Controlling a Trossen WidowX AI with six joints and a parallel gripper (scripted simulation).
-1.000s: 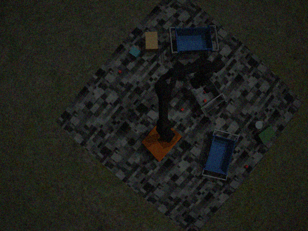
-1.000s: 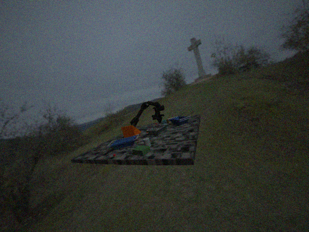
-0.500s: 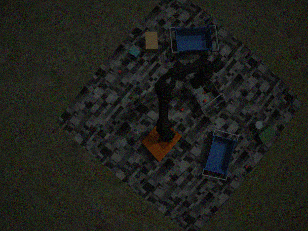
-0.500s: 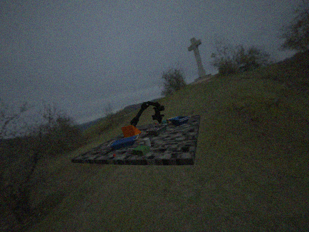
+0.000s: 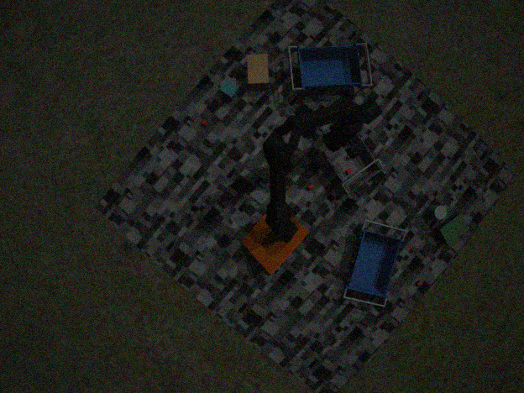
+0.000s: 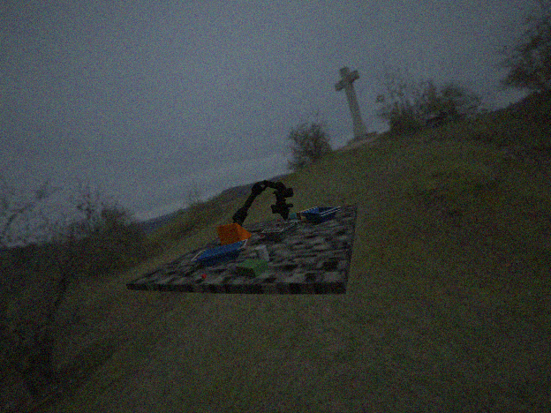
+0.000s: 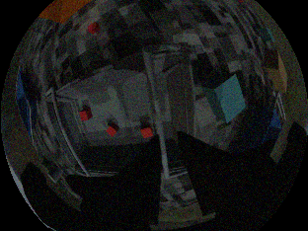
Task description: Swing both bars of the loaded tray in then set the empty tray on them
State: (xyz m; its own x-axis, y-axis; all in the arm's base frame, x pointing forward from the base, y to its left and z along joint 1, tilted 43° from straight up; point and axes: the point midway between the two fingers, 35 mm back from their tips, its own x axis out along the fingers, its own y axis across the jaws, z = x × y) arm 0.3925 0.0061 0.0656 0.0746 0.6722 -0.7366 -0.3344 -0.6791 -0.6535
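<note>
Right now my gripper tip is 41 cm to the left of the blue tray, 30 cm past it and 4 cm above it. Round my gripper tip: tan block (40 cm to the left, 6 cm below, 5 cm ahead); white disc (51 cm to the right, 5 cm below, 2 cm ahead); green block (62 cm to the right, 7 cm below, 1 cm ahead).
</note>
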